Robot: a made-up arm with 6 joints. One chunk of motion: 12 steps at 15 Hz.
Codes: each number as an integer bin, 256 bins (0 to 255) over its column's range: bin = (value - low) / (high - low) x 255, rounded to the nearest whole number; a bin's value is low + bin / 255 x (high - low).
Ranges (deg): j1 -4.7..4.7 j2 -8.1..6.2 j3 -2.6..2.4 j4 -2..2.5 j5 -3.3..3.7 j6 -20.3..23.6
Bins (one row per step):
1: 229 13 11 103 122 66
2: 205 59 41 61 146 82
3: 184 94 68 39 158 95
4: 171 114 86 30 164 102
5: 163 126 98 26 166 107
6: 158 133 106 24 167 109
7: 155 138 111 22 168 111
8: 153 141 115 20 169 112
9: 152 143 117 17 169 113
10: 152 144 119 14 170 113
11: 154 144 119 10 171 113
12: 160 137 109 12 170 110
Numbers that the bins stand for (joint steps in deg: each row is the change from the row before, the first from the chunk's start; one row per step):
1: 3.742 -7.371 -2.384 -0.182 0.049 -8.938
2: 2.857 -4.791 -1.796 -0.924 0.708 -6.183
3: 2.083 -2.829 -1.267 -1.312 1.037 -3.945
4: 1.604 -1.707 -0.914 -1.471 1.202 -2.740
5: 1.309 -1.034 -0.678 -1.541 1.257 -1.879
6: 1.124 -0.642 -0.522 -1.576 1.284 -1.535
7: 1.014 -0.361 -0.424 -1.612 1.312 -1.191
8: 0.940 -0.193 -0.345 -1.647 1.339 -1.018
9: 0.903 -0.081 -0.306 -1.700 1.339 -0.846
10: 0.903 -0.025 -0.267 -1.753 1.367 -0.846
11: 0.977 -0.025 -0.267 -1.824 1.394 -0.846
12: 1.198 -0.417 -0.463 -1.788 1.367 -1.363

